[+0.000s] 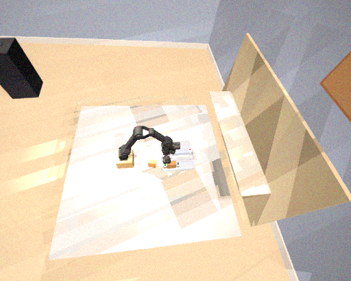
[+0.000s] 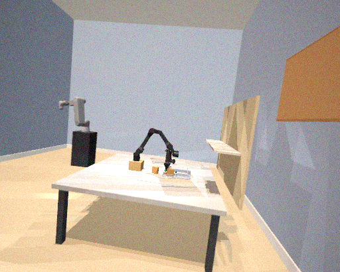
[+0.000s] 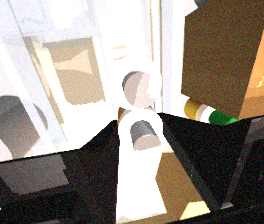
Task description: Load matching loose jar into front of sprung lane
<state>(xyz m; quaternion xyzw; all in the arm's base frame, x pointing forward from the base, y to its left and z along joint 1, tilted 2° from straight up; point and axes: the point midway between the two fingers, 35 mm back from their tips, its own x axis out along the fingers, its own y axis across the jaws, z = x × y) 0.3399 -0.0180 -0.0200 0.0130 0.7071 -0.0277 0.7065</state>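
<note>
My gripper tip is 120 mm past the brown block and 40 mm to the left of it.
</note>
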